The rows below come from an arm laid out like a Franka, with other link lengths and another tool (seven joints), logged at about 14 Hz.
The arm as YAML. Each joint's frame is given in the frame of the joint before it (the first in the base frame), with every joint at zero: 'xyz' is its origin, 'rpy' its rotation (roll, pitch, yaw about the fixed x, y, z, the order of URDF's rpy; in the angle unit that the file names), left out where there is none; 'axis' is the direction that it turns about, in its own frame. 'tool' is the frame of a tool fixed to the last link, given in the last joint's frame.
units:
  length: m
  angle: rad
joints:
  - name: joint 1
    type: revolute
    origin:
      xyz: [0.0, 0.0, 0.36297]
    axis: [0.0, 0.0, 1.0]
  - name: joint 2
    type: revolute
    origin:
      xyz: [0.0, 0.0, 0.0]
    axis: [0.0, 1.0, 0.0]
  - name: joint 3
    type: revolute
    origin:
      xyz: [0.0, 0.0, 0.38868]
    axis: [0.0, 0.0, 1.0]
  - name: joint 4
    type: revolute
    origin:
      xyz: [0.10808, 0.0, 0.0]
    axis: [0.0, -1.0, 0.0]
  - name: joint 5
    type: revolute
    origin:
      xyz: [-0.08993, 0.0, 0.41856]
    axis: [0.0, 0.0, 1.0]
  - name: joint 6
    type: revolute
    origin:
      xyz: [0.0, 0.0, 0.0]
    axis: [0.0, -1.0, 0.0]
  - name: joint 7
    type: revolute
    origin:
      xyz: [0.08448, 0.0, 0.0]
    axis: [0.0, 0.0, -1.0]
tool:
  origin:
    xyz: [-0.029, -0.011, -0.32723]
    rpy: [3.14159, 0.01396, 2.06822]
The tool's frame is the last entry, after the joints.
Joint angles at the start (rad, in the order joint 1, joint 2, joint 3, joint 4, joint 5, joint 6, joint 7):
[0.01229 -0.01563 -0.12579 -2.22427 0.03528 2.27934 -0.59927]
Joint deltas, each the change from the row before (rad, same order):
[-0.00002 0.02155 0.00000 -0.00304 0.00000 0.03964 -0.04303]
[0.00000 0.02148 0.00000 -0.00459 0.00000 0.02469 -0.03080]
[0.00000 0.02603 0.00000 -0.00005 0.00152 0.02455 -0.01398]
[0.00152 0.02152 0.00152 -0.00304 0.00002 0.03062 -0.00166]
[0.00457 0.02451 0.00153 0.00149 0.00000 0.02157 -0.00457]
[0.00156 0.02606 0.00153 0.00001 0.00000 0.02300 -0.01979]
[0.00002 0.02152 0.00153 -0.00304 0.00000 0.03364 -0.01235]
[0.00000 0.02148 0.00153 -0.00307 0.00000 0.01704 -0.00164]
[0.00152 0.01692 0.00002 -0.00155 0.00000 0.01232 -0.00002]
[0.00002 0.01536 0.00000 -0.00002 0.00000 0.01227 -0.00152]
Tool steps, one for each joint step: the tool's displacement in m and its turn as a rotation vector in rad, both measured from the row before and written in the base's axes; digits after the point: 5 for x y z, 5 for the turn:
[0.00961 -0.00257 -0.01020 -0.00873 -0.01546 0.04173]
[0.00353 -0.00151 -0.01235 -0.00577 0.00116 0.03004]
[0.00451 -0.00115 -0.01301 -0.00371 0.00148 0.01240]
[0.00517 0.00053 -0.01125 -0.00413 -0.00580 0.00406]
[0.00431 0.00251 -0.01188 -0.00367 0.00163 0.01031]
[0.00351 0.00047 -0.01342 -0.00499 0.00321 0.02250]
[0.00540 -0.00056 -0.01110 -0.00526 -0.00880 0.01347]
[-0.00043 0.00031 -0.01279 -0.00215 0.00764 0.00298]
[-0.00039 0.00045 -0.00978 -0.00171 0.00623 0.00148]
[0.00057 -0.00057 -0.00818 -0.00195 0.00321 0.00152]

